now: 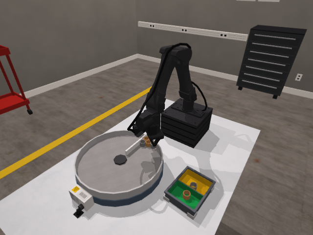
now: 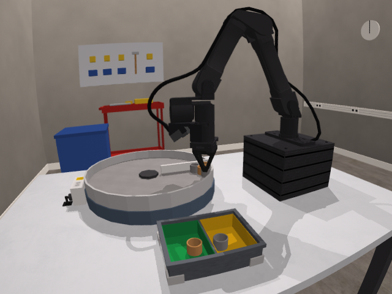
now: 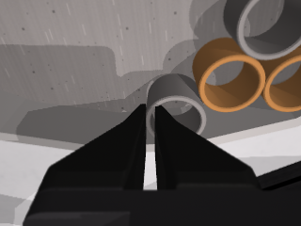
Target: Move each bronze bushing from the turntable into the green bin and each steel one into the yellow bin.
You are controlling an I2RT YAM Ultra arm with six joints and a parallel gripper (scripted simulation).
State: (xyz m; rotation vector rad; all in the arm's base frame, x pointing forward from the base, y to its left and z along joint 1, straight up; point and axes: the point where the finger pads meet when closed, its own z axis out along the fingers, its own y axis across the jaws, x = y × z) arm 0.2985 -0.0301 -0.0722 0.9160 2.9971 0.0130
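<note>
The yellow bin is 5 cm ahead of my hand, 27 cm to the left of it and 7 cm below it. From my hand the other things lie so: dark grey tray (10 cm ahead, 26 cm to the left, 6 cm below); turntable (16 cm ahead, 9 cm to the right, 3 cm below); green bin (14 cm ahead, 26 cm to the left, 7 cm below).
</note>
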